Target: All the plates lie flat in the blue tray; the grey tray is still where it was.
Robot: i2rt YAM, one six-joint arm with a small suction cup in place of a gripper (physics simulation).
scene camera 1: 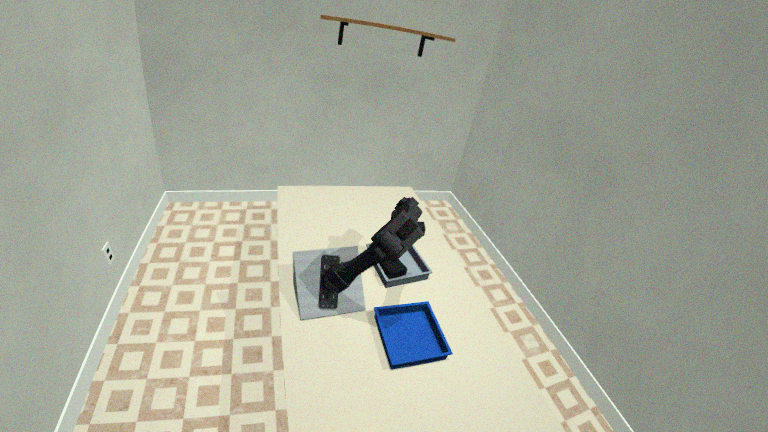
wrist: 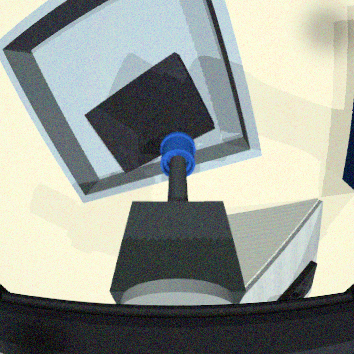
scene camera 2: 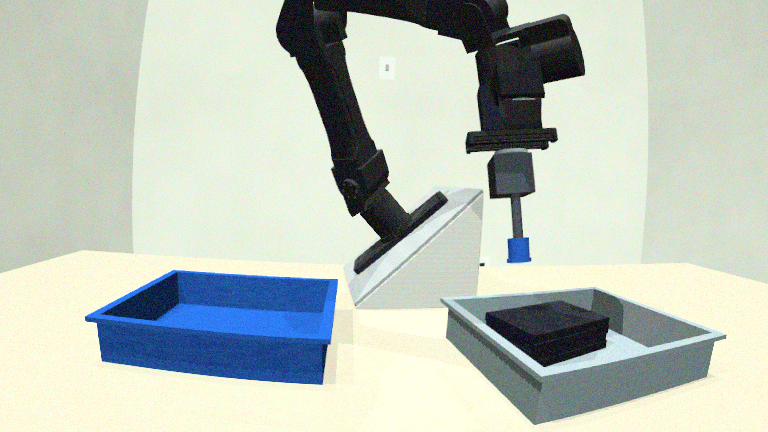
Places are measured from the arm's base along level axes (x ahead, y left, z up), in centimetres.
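Pixels of known places: hand, tool point: [wrist: 177, 147] [scene camera 2: 519, 261]; arm's base, link origin: [scene camera 1: 329, 281] [scene camera 2: 401, 234].
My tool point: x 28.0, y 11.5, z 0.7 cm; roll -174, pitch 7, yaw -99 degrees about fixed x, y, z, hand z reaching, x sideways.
For each thing: its top centre in the pictures, then the offset to it from my tool point. Level surfaces: height alone.
- grey tray, top centre: [scene camera 2: 577, 316] [wrist: 119, 92] [scene camera 1: 398, 257] dx +5.0, dy +5.9, dz -5.3 cm
- blue tray, top centre: [scene camera 2: 229, 296] [scene camera 1: 412, 330] dx +0.0, dy -32.8, dz -5.3 cm
- cream table, surface height: dz -10.3 cm
Black square plates [scene camera 1: 396, 269] [scene camera 2: 547, 333] [wrist: 150, 107] lie flat in a stack inside the grey tray [scene camera 1: 409, 279] [scene camera 2: 622, 381] [wrist: 52, 117], near one corner. A seam shows on the stack's side in scene camera 2; the exact number of plates is hard to tell. The blue tray [scene camera 1: 413, 335] [scene camera 2: 214, 349] is empty, and a sliver of it shows at the right edge of the wrist view. My suction cup [scene camera 2: 518, 257] [wrist: 178, 145] is off and bare. It hangs above the grey tray, over the stack's near edge in the wrist view. In scene camera 1 the arm hides the cup.
The arm stands on a grey wedge base [scene camera 1: 306, 279] [scene camera 2: 435, 268] [wrist: 280, 240] beside the two trays. The trays sit apart on the cream table [scene camera 1: 332, 376] [scene camera 2: 397, 397], each with raised walls. A wooden shelf [scene camera 1: 386, 26] is on the far wall.
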